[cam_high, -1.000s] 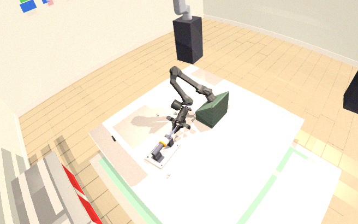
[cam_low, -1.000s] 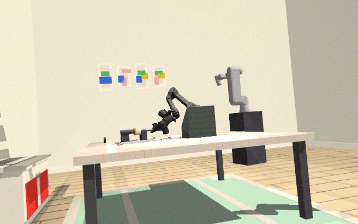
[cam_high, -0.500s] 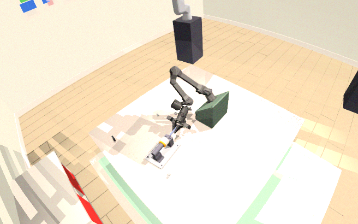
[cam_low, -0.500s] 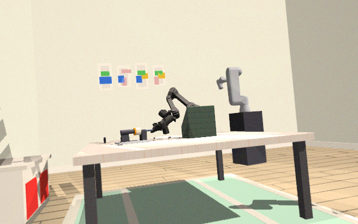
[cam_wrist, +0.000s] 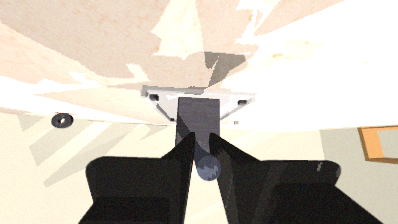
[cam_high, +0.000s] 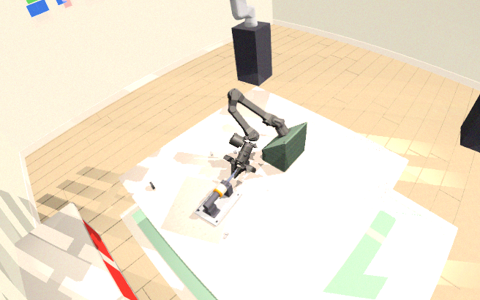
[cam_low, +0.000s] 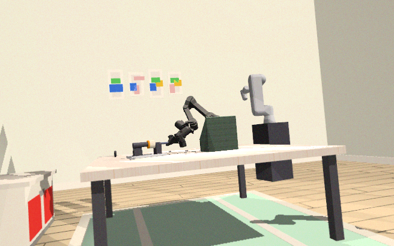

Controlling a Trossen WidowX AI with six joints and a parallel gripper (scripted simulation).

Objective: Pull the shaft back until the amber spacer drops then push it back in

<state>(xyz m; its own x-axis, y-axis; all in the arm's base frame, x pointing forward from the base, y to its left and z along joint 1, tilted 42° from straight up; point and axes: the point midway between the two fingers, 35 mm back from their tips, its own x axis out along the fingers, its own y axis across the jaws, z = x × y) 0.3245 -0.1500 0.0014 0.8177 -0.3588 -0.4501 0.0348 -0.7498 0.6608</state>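
My gripper tip is now 60 mm short of the blue-grey shaft and 20 mm below it. From my gripper tip the other things lie so: white spacer: 100 mm ahead, 20 mm above; amber spacer: 130 mm ahead, 20 mm above; small dark ring: 390 mm to the right, 280 mm ahead, 40 mm below.
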